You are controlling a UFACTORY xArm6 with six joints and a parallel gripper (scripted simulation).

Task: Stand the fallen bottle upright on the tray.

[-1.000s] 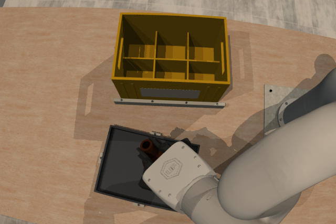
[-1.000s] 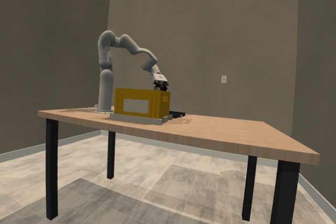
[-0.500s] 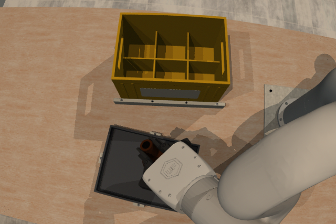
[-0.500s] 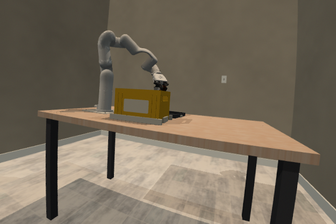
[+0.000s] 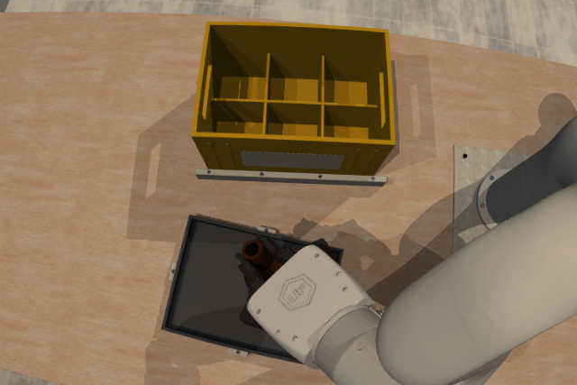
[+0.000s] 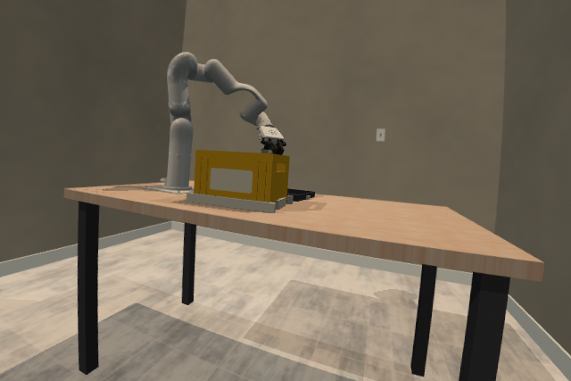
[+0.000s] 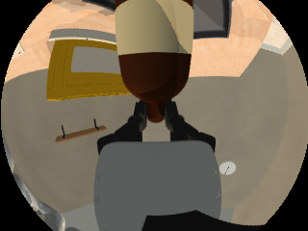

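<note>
Now: hand 1 cm past the brown bottle, 2 cm to the right of it and 5 cm above it. Round my hand: yellow crate 6 cm behind, 25 cm to the right, 12 cm below; dark tray 2 cm ahead, 3 cm to the left, 19 cm below.
</note>
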